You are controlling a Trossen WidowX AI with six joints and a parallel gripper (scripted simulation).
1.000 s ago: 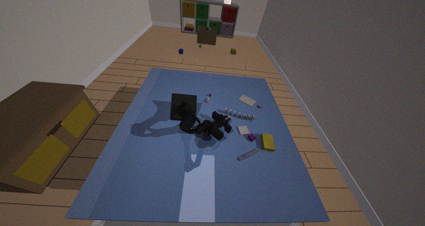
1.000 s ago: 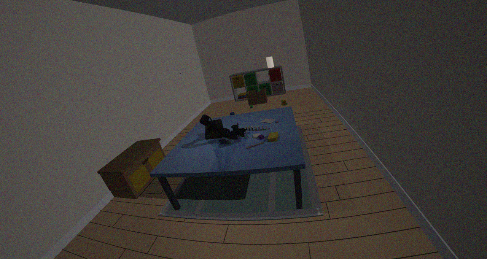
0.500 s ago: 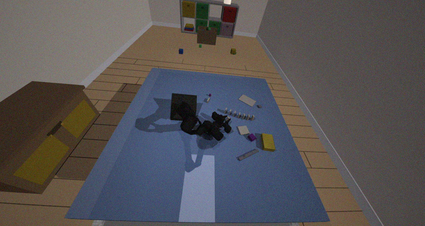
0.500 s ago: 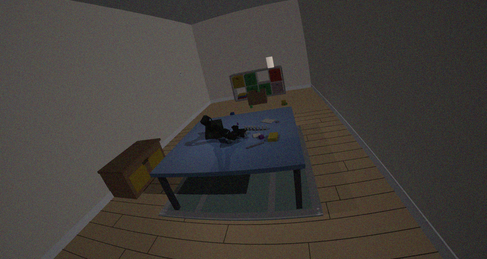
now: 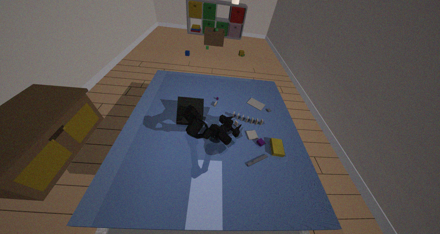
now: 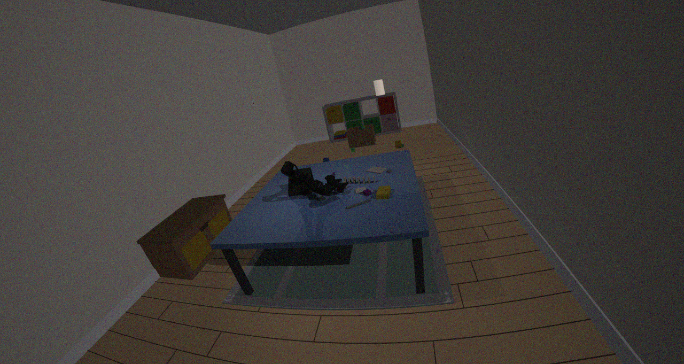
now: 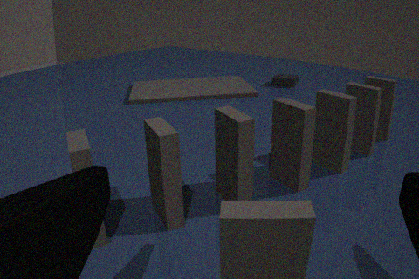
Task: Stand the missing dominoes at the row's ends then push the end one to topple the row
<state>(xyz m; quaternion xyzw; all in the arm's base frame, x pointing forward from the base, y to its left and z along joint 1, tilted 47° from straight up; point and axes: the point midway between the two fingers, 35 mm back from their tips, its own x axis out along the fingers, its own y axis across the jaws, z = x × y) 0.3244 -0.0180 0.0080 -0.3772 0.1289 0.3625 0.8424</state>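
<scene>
The tan tile is 120 mm ahead of my gripper tip, 70 mm to the right of it and 50 mm below it. Also, from my gripper tip: flat tan card 190 mm ahead, 280 mm to the left, 50 mm below; yellow block 290 mm ahead, 160 mm to the right, 40 mm below; grey bar 140 mm ahead, 270 mm to the right, 50 mm below.
</scene>
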